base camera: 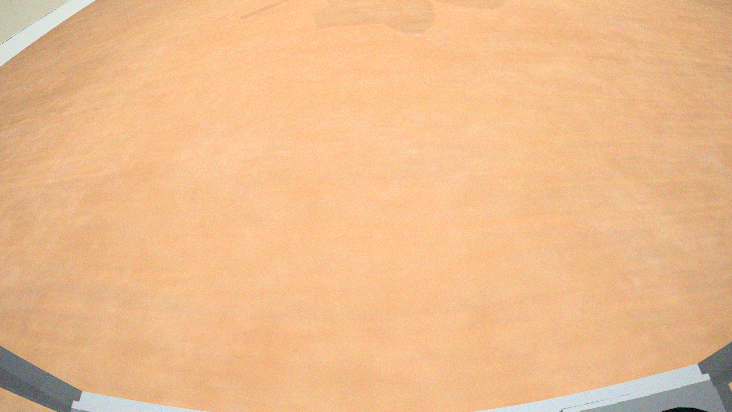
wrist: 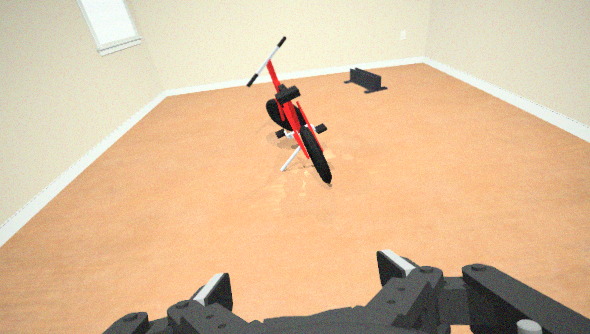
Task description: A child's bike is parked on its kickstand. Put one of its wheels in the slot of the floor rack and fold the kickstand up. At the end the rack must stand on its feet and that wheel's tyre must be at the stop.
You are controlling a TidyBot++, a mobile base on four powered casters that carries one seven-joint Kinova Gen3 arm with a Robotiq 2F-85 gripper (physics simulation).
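A red child's bike stands some way off in the wrist view, leaning a little, its handlebar at the upper left. Its near wheel, under the black saddle, points toward me; the other wheel is behind, partly hidden. The silver kickstand is down and reaches the floor on the left. The dark floor rack stands upright on its feet farther back to the right, apart from the bike. My gripper is open and empty, far from both. The base camera view does not show bike or rack.
Walls with a white baseboard bound the wooden floor. A window is in the left wall, and a corner lies beyond the rack at the right. Faint shadows fall on the floor at the top of the base camera view.
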